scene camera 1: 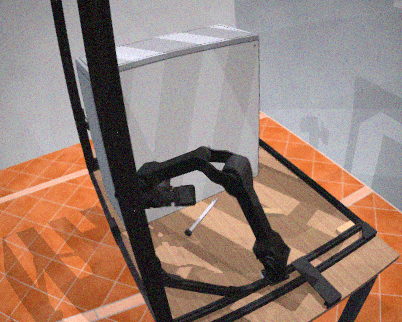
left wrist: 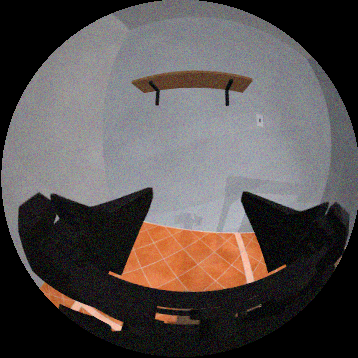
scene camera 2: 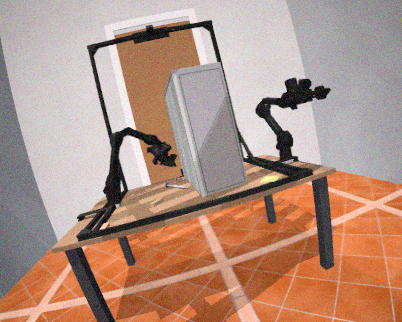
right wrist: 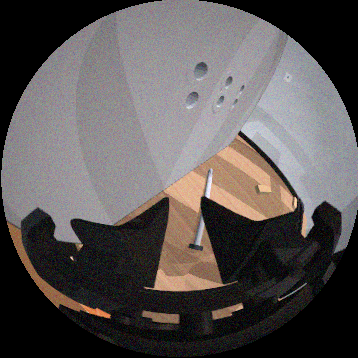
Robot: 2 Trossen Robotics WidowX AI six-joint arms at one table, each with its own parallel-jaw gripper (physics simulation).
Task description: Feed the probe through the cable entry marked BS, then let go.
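The probe, a thin silver rod with a black end, lies on the table in front of the tall grey cabinet. Its black end faces away from the cabinet. My right gripper is partly open and empty, above the table close to the cabinet face; a post hides its fingers in scene camera 1. The right wrist view shows several round cable entries, one large entry among them; the marking BS is not legible. My left gripper is wide open and empty.
A thick black post crosses scene camera 1. A black rail runs along the table edge. A small wooden block lies beyond the probe in the right wrist view. A yellow patch shows right of the cabinet.
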